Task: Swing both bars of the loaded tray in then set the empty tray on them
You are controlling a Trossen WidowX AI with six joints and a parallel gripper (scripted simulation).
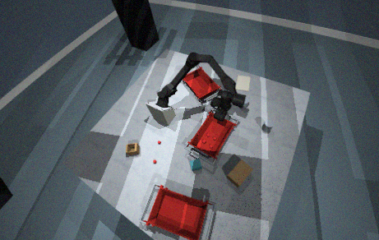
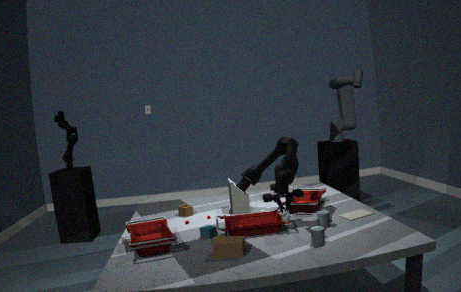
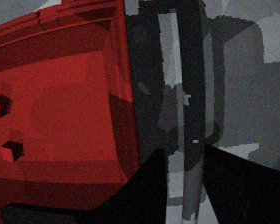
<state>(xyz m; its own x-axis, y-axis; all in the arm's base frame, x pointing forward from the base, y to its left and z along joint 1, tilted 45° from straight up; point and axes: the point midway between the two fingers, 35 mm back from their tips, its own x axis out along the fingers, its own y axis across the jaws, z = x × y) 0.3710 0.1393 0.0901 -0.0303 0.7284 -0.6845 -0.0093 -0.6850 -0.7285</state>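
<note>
The teal block is 370 mm to the right of my gripper tip and 50 mm below it. The rest, counted from my gripper tip: pale sheet (10 mm behind, 370 mm to the left, 70 mm below); flat tan box (240 mm ahead, 290 mm to the right, 40 mm below); red plastic tray (290 mm behind, 190 mm to the left, 20 mm below).
</note>
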